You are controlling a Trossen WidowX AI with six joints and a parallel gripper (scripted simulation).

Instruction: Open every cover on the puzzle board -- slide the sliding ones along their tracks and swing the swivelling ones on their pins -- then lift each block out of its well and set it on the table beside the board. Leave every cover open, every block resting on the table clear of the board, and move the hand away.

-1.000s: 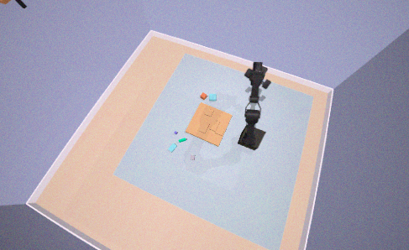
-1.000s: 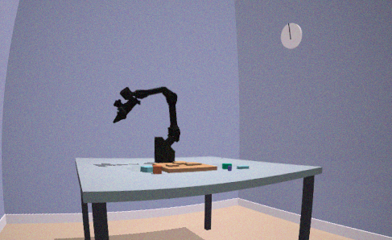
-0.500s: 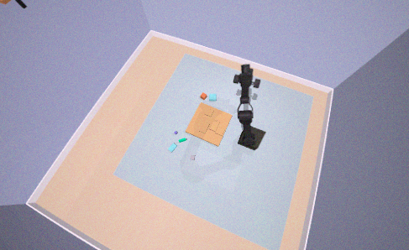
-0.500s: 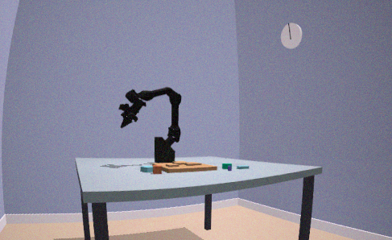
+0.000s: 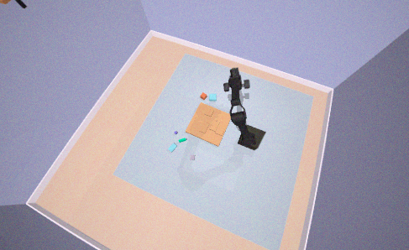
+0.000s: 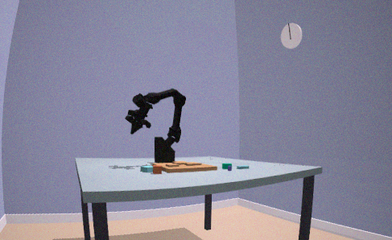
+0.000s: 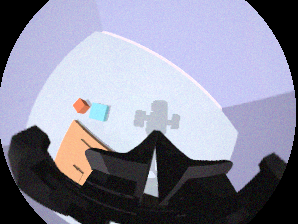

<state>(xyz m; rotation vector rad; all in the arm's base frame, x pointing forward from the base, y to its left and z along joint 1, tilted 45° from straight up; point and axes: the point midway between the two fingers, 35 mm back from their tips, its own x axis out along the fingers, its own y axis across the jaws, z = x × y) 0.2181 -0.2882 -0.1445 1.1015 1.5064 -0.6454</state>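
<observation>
Right now my gripper tip is 250 mm short of the orange block, 180 mm above it and 70 mm to the right of it. The rest, counted from my gripper tip: small purple block 470 mm to the left, 330 mm ahead, 190 mm below; then green block 510 mm to the left, 250 mm ahead, 190 mm below; then grey block 600 mm to the left, 200 mm below, 120 mm ahead.
</observation>
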